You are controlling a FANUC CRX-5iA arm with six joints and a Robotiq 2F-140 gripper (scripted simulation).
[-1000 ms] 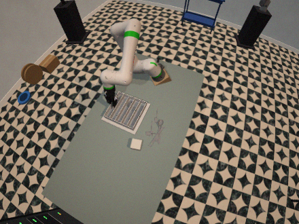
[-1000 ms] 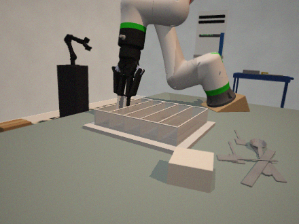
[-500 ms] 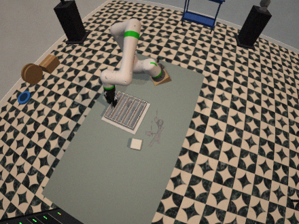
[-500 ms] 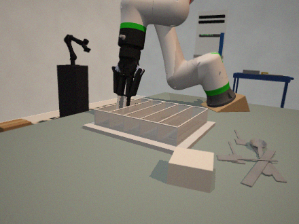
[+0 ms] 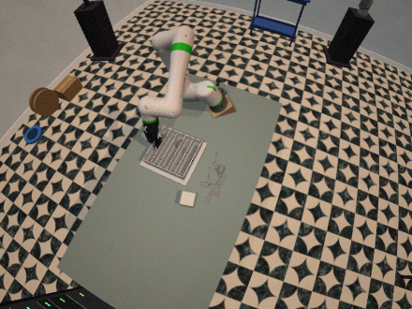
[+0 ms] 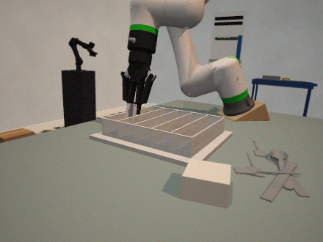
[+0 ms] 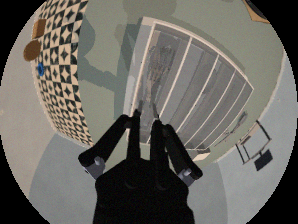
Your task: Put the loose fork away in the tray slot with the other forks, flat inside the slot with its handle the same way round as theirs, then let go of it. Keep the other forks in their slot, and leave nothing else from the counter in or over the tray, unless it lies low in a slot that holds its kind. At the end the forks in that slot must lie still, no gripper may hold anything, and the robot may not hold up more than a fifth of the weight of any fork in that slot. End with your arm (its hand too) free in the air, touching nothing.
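Right now my hand is 12 cm to the right of the slotted tray, 1 cm short of it and 1 cm above it. From my hand the other things lie so: cream block: 30 cm ahead, 27 cm to the left, 4 cm below.
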